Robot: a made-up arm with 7 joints.
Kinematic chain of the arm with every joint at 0, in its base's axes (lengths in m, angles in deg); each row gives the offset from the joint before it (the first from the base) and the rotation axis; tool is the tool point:
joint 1: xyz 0 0.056 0 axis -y
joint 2: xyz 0 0.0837 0 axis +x
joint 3: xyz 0 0 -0.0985 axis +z
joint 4: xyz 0 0 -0.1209 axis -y
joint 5: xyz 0 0 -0.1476 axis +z
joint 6: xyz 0 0 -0.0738 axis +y
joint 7: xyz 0 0 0 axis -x
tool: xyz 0 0 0
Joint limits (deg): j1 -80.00..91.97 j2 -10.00..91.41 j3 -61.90..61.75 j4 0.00..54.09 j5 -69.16..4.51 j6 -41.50..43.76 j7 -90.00..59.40
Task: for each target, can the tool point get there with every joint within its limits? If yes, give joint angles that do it. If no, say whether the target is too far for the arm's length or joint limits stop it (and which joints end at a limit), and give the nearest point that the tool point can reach.
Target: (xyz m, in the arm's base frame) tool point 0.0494 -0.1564 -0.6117
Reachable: no: too far | nearest point 0.0325 -0.0122 -0.4021 | short by 0.255 m
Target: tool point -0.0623 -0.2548 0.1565
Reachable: no: joint limits stop it (at a limit: joint 1, joint 2, joint 3, joint 4) | nearest point -0.2970 -0.0767 -0.1381 | short by 0.417 m
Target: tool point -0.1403 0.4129 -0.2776
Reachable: yes | joints -52.22 51.67 -20.91 40.19 -11.43 -0.01 46.74
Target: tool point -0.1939 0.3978 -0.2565
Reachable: yes | joints -64.07 40.08 5.10 41.43 -16.59 11.41 0.41
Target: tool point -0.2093 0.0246 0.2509
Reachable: no: joint limits stop it (at a limit: joint 1, joint 2, joint 4) | nearest point -0.4275 0.0632 -0.0754 | short by 0.394 m
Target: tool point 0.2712 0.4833 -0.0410
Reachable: yes | joints 75.96 49.16 35.00 8.23 -49.22 0.75 25.86
